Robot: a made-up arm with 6 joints. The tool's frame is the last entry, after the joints. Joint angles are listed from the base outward.
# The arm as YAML. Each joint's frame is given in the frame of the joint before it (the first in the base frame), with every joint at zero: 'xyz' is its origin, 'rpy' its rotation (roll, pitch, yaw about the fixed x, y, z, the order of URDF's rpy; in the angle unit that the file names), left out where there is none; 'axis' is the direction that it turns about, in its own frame. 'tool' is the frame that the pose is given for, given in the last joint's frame.
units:
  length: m
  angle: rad
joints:
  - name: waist
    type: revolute
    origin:
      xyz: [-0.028, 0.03, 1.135]
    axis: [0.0, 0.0, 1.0]
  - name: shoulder
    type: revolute
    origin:
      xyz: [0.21, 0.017, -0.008]
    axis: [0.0, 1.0, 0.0]
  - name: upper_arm
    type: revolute
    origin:
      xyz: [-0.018, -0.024, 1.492]
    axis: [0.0, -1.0, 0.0]
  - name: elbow
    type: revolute
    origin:
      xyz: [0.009, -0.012, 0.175]
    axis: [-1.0, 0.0, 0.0]
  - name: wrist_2
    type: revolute
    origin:
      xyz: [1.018, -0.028, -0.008]
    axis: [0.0, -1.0, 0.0]
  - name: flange
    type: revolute
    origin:
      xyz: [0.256, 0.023, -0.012]
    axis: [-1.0, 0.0, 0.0]
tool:
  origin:
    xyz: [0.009, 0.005, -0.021]
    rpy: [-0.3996, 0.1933, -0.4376]
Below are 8 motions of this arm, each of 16 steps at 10 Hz.
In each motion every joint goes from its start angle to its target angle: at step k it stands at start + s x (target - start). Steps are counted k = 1, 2, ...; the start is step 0. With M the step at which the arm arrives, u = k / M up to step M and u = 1 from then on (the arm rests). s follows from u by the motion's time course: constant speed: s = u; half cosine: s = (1 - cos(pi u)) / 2; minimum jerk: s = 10 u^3 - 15 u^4 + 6 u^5.
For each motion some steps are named. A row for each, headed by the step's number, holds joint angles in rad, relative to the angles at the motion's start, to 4 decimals.
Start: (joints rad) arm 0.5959 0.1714 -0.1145 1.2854 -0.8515 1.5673
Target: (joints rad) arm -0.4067 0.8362 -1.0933 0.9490 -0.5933 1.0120
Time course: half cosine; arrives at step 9
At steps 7, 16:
7: -0.8853 0.5870 -0.8643 -0.2970 0.2280 -0.4903
16: -1.0026 0.6648 -0.9788 -0.3364 0.2582 -0.5553

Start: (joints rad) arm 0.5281 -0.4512 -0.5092 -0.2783 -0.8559 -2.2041
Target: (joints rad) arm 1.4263 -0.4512 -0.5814 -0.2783 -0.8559 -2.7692
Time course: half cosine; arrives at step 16
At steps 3, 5, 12, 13, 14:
3: 0.0757 0.0000 -0.0061 0.0000 0.0000 -0.0476
5: 0.1996 0.0000 -0.0160 0.0000 0.0000 -0.1256
12: 0.7667 0.0000 -0.0616 0.0000 0.0000 -0.4823
13: 0.8225 0.0000 -0.0661 0.0000 0.0000 -0.5175
14: 0.8640 0.0000 -0.0695 0.0000 0.0000 -0.5436

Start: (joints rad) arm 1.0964 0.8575 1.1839 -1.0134 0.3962 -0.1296
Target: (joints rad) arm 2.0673 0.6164 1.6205 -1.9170 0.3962 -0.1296
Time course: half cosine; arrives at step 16
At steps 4, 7, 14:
4: 0.1422 -0.0353 0.0639 -0.1323 0.0000 0.0000
7: 0.3907 -0.0970 0.1757 -0.3637 0.0000 0.0000
14: 0.9339 -0.2319 0.4200 -0.8692 0.0000 0.0000

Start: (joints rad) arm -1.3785 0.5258 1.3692 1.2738 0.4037 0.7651
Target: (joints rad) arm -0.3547 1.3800 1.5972 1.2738 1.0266 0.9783
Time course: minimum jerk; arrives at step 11
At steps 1, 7, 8, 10, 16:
1: 0.0067 0.0056 0.0015 0.0000 0.0041 0.0014
7: 0.7610 0.6349 0.1695 0.0000 0.4630 0.1585
8: 0.8918 0.7441 0.1986 0.0000 0.5426 0.1857
10: 1.0171 0.8486 0.2265 0.0000 0.6188 0.2118
16: 1.0238 0.8542 0.2280 0.0000 0.6229 0.2132

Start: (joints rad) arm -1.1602 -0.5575 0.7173 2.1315 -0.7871 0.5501
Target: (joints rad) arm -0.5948 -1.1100 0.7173 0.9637 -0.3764 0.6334
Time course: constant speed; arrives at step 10
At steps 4, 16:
4: 0.2262 -0.2210 0.0000 -0.4671 0.1643 0.0333
16: 0.5654 -0.5525 0.0000 -1.1678 0.4107 0.0833

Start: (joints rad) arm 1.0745 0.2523 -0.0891 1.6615 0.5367 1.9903
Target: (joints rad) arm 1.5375 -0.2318 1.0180 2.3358 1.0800 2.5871
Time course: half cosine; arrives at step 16
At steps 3, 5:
3: 0.0390 -0.0408 0.0933 0.0568 0.0458 0.0503
5: 0.1029 -0.1076 0.2460 0.1498 0.1207 0.1326

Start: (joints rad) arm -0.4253 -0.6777 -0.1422 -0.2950 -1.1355 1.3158
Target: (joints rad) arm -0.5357 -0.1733 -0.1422 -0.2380 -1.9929 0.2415
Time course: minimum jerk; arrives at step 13
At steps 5, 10, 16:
5: -0.0321 0.1469 0.0000 0.0166 -0.2497 -0.3128
10: -0.1011 0.4619 0.0000 0.0522 -0.7851 -0.9838
16: -0.1104 0.5044 0.0000 0.0570 -0.8574 -1.0743

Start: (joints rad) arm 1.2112 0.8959 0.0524 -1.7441 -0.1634 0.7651
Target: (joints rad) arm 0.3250 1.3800 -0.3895 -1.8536 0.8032 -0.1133
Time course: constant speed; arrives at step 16
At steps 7, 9, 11, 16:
7: -0.3877 0.2118 -0.1933 -0.0479 0.4229 -0.3843
9: -0.4985 0.2723 -0.2486 -0.0616 0.5437 -0.4941
11: -0.6093 0.3328 -0.3038 -0.0753 0.6645 -0.6039
16: -0.8862 0.4841 -0.4419 -0.1095 0.9666 -0.8784

